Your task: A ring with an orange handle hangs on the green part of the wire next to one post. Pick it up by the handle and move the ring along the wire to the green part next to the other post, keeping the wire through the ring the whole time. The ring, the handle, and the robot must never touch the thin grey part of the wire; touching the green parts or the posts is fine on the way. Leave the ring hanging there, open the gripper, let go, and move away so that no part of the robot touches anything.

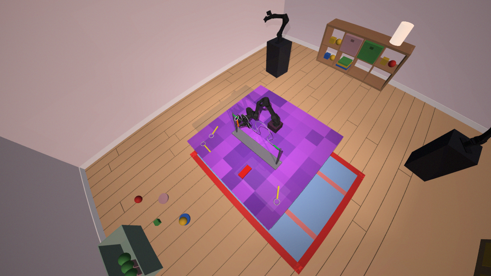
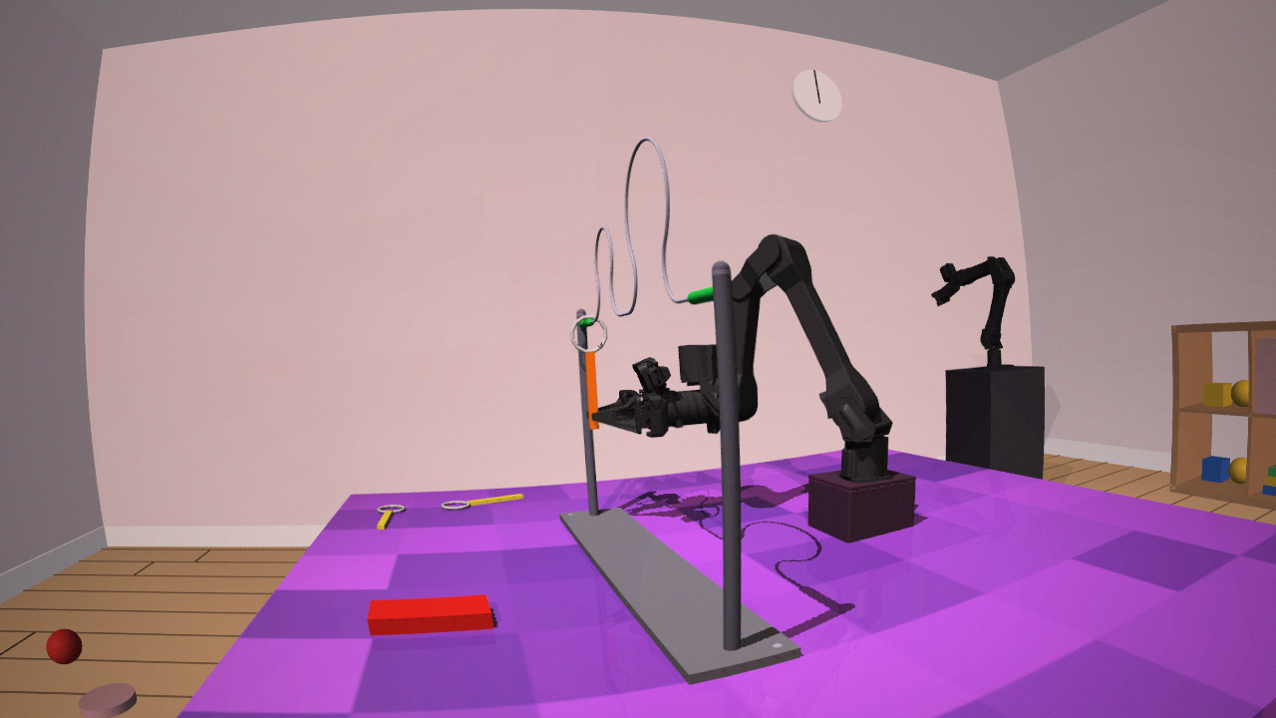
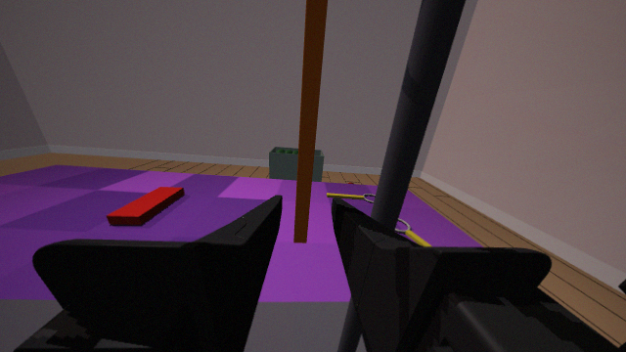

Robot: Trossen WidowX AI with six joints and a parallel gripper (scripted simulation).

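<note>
The ring with orange handle lies 8 cm above my gripper tip and 1 cm behind it. From my gripper tip the other things lie so: red block 39 cm to the left, 23 cm ahead, 18 cm below.
</note>
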